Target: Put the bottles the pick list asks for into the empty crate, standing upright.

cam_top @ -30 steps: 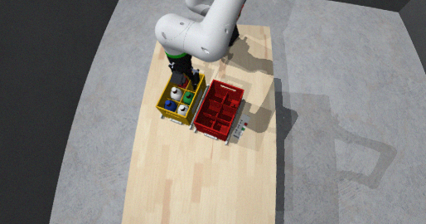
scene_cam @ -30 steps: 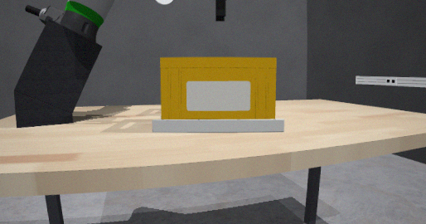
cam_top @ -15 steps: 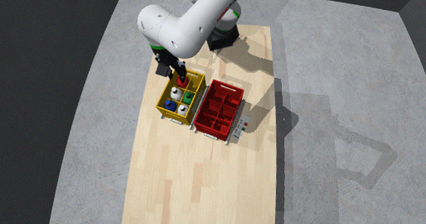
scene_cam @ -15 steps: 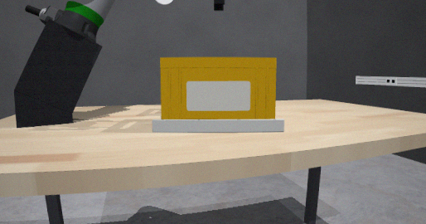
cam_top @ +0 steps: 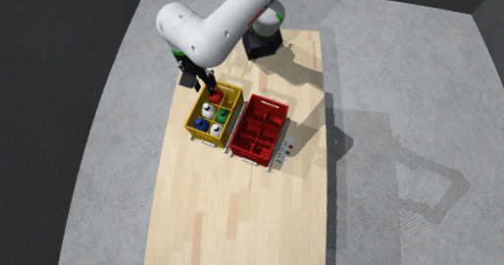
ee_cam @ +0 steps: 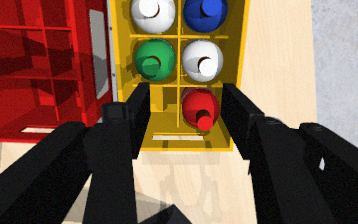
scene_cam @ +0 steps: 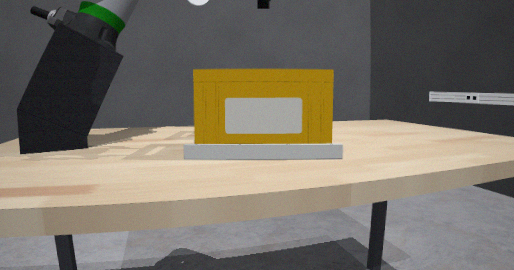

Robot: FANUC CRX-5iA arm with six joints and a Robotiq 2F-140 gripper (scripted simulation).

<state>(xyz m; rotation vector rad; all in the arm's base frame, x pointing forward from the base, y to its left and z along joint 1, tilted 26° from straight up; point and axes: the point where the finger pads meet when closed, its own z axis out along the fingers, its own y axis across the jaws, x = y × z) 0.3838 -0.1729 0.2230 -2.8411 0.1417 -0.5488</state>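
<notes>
Right now my hand is 270 mm above the green bottle and 50 mm to the right of it. Also, from my hand: yellow crate: 270 mm below; blue bottle: 270 mm below, 80 mm ahead, 40 mm to the right; red bottle: 270 mm below, 100 mm behind, 40 mm to the right.
</notes>
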